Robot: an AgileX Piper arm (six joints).
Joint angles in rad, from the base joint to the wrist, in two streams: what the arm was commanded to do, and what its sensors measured. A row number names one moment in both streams.
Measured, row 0:
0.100 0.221 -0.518 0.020 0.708 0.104
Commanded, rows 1 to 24:
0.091 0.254 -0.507 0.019 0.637 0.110
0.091 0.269 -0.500 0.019 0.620 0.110
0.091 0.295 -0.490 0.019 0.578 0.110
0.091 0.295 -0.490 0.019 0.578 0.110
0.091 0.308 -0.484 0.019 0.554 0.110
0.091 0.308 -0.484 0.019 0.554 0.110
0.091 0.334 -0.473 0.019 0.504 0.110
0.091 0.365 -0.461 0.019 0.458 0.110
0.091 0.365 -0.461 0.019 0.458 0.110
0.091 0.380 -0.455 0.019 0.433 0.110
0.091 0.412 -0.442 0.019 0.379 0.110
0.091 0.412 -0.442 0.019 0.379 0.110
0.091 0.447 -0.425 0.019 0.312 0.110
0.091 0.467 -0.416 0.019 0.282 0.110
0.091 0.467 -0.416 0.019 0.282 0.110
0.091 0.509 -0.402 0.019 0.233 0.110
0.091 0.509 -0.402 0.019 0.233 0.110
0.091 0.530 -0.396 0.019 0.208 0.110
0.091 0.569 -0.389 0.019 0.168 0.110
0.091 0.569 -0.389 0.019 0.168 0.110
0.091 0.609 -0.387 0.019 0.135 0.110
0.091 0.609 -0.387 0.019 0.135 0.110
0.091 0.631 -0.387 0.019 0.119 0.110
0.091 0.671 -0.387 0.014 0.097 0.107
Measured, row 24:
0.100 0.625 -0.389 0.020 0.150 0.104
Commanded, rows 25 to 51:
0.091 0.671 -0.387 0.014 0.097 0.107
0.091 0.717 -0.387 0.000 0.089 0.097
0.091 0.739 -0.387 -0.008 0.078 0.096
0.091 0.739 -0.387 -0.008 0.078 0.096
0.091 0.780 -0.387 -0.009 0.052 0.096
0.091 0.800 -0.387 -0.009 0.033 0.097
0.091 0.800 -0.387 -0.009 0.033 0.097
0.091 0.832 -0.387 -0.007 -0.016 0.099
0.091 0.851 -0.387 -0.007 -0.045 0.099
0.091 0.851 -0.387 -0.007 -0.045 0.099
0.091 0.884 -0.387 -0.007 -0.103 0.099
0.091 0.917 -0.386 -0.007 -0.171 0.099
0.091 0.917 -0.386 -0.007 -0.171 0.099
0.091 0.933 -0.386 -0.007 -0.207 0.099
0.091 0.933 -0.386 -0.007 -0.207 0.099
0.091 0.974 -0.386 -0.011 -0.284 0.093
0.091 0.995 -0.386 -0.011 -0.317 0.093
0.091 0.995 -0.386 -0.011 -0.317 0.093
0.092 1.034 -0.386 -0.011 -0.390 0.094
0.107 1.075 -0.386 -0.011 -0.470 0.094
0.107 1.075 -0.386 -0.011 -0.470 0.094
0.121 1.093 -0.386 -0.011 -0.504 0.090
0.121 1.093 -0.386 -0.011 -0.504 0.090
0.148 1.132 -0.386 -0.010 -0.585 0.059
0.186 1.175 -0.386 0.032 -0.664 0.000
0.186 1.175 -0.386 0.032 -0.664 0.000
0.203 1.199 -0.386 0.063 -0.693 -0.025
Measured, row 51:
0.159 1.153 -0.389 0.010 -0.579 0.054
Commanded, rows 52 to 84:
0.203 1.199 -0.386 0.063 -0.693 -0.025
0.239 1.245 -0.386 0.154 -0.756 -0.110
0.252 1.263 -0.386 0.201 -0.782 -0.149
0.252 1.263 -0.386 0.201 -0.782 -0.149
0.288 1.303 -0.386 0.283 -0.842 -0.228
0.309 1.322 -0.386 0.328 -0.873 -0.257
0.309 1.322 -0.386 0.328 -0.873 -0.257
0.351 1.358 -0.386 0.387 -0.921 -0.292
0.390 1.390 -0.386 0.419 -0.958 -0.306
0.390 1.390 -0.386 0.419 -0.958 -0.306
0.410 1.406 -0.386 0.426 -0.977 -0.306
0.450 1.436 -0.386 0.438 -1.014 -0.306
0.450 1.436 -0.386 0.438 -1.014 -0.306
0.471 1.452 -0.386 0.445 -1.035 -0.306
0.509 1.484 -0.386 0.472 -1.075 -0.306
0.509 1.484 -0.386 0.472 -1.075 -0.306
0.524 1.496 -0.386 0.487 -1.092 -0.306
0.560 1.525 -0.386 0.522 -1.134 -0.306
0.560 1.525 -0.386 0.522 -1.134 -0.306
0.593 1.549 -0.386 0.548 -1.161 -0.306
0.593 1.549 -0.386 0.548 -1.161 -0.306
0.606 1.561 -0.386 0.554 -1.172 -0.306
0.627 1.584 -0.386 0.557 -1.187 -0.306
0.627 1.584 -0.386 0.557 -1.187 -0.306
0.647 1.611 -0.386 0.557 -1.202 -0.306
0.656 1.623 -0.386 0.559 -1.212 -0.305
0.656 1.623 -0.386 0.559 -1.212 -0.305
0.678 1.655 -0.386 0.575 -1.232 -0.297
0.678 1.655 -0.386 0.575 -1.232 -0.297
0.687 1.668 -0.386 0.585 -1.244 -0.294
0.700 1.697 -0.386 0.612 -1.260 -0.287
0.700 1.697 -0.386 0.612 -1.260 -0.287
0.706 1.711 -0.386 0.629 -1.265 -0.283
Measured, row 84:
0.689 1.680 -0.388 0.590 -1.200 -0.291
